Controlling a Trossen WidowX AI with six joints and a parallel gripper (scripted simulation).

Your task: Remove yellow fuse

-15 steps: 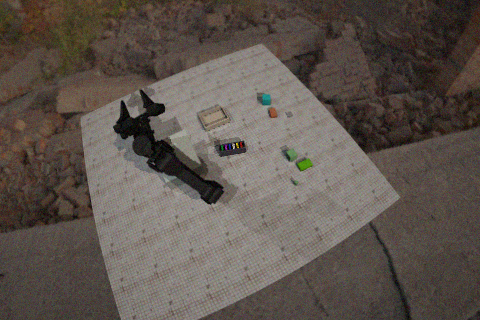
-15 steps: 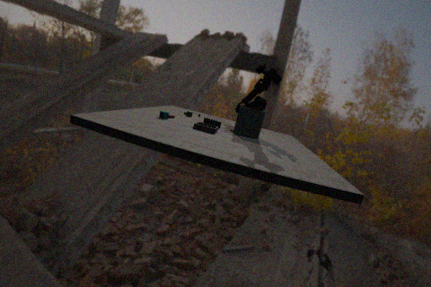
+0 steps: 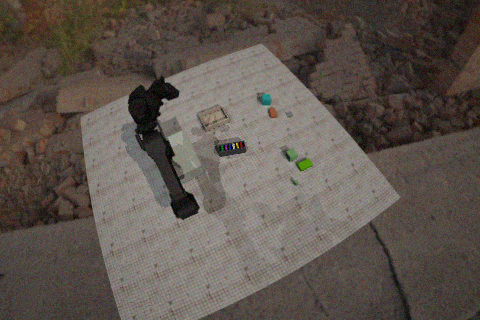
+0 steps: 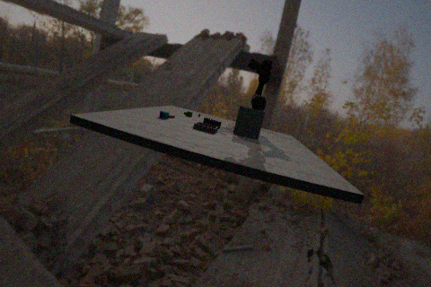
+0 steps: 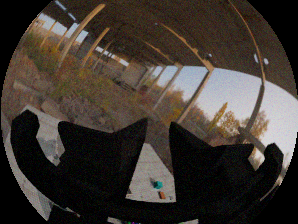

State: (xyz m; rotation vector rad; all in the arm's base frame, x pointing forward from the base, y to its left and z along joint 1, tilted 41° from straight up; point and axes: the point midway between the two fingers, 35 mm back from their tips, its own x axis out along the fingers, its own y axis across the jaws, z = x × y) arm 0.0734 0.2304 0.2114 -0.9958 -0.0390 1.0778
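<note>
The yellow fuse is 450 mm below my gripper tip, 220 mm ahead of it and 110 mm to the right of it. Also, from my gripper tip: tan tray (470 mm below, 190 mm ahead, 110 mm to the left); orange block (470 mm below, 470 mm ahead); teal block (480 mm ahead, 450 mm below, 90 mm to the left).
</note>
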